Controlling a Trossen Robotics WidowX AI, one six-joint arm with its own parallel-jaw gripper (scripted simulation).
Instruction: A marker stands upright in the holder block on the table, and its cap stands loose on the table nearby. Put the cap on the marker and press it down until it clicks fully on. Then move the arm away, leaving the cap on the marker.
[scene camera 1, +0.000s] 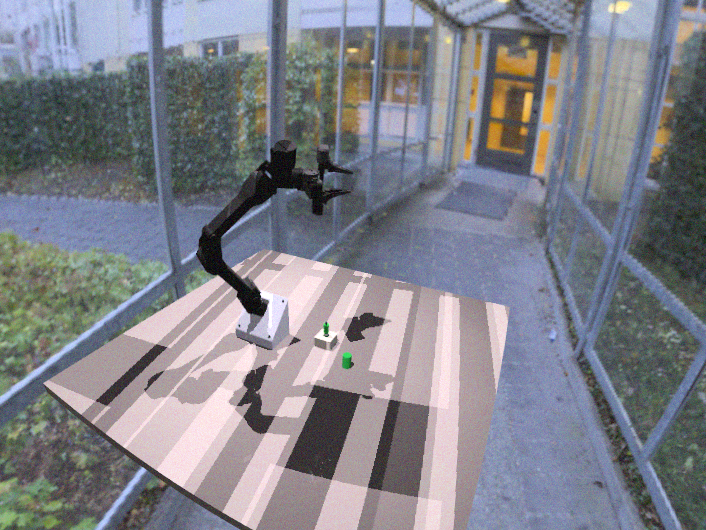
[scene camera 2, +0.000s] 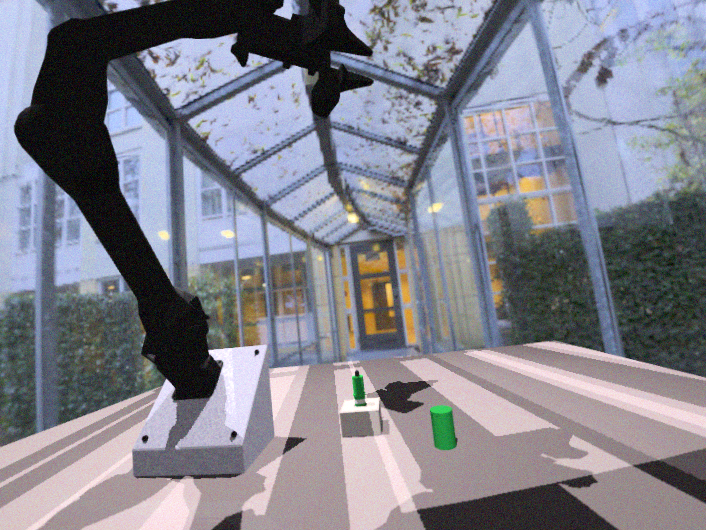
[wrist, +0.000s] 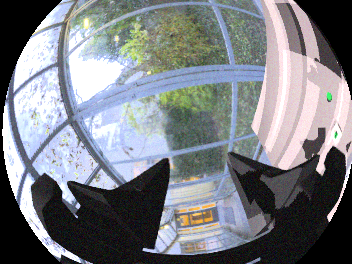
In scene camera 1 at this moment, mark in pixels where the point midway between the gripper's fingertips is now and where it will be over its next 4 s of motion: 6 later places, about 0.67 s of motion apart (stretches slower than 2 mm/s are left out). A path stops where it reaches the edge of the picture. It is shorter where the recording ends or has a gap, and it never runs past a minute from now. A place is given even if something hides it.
My gripper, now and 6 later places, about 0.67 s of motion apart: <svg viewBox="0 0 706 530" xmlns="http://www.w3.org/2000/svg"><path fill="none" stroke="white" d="M351 182L372 289L350 340L347 353L347 360L346 361L347 349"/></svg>
